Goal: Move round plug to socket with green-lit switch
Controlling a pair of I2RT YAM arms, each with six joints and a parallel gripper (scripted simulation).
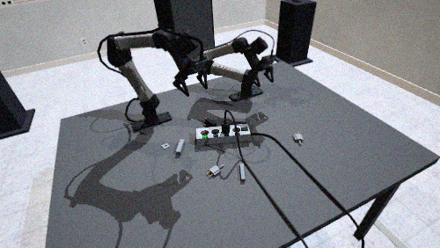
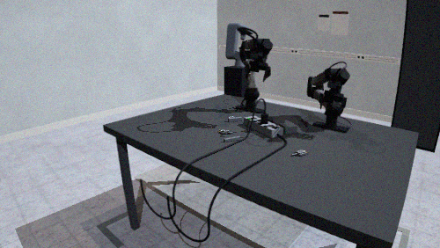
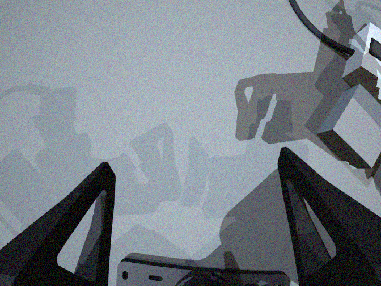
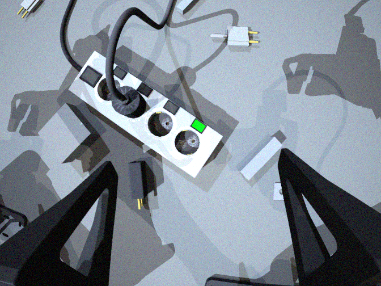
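Right now my left hand is 30 cm to the left of the black round plug, 14 cm short of it and 8 cm above it. Also, from my left hand: thin bar: 37 cm ahead, 33 cm to the right, 13 cm below; then pale box: 19 cm to the right, 12 cm below, 7 cm ahead; then holed plate: 57 cm to the right, 14 cm below, 7 cm ahead.
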